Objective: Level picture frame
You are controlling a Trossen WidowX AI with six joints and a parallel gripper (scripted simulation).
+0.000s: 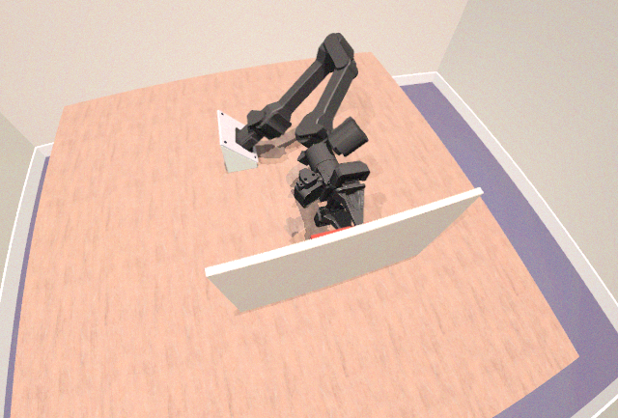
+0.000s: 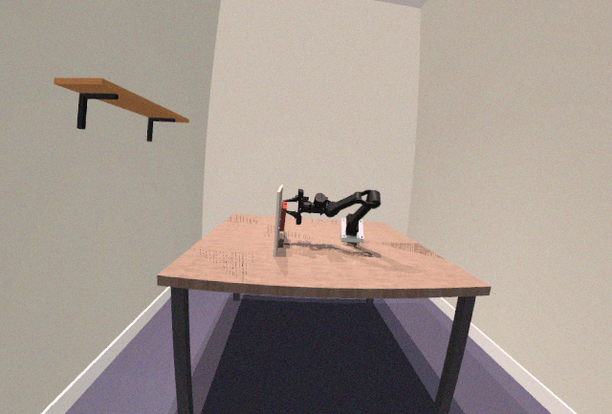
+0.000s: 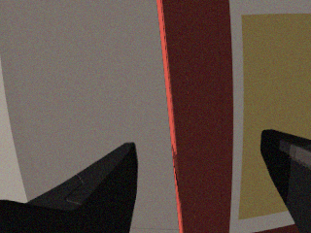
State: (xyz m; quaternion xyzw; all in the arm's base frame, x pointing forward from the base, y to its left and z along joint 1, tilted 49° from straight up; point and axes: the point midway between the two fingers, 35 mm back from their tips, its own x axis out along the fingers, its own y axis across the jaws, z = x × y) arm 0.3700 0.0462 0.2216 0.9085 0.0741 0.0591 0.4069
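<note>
The picture frame lies 1 cm ahead of my gripper tip, 1 cm to the right of it and 5 cm below it. The rest, counted from my gripper tip: wall panel (2 cm ahead, 1 cm to the right, 6 cm below).
</note>
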